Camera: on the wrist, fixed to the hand. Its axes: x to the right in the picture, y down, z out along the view.
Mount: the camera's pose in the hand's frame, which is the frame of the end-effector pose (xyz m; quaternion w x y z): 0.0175 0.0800 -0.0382 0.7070 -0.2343 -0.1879 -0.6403
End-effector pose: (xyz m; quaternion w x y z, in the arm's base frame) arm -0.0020 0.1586 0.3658 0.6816 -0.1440 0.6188 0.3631
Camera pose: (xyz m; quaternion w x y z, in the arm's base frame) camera -0.0846 0.1951 0.3621 0.7969 -0.5895 0.1321 -0.0077
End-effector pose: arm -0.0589 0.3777 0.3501 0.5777 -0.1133 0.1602 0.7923
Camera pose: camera -0.1406 0.3559 0.3183 0.9193 -0.1692 -0.2535 0.2491
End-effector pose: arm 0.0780 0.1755 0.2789 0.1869 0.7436 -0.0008 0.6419
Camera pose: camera 0.0253 0.1159 0.3218 0.7172 0.6031 0.2901 0.1942
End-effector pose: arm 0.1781 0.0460 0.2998 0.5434 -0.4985 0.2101 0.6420
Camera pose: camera 0.1228 -0.0022 0.2470 0.7179 -0.4936 -0.4231 0.2488
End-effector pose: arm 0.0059 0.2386 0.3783 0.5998 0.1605 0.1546 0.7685
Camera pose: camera -0.0844 0.2353 0.3794 0.9828 0.0184 -0.0807 0.1653
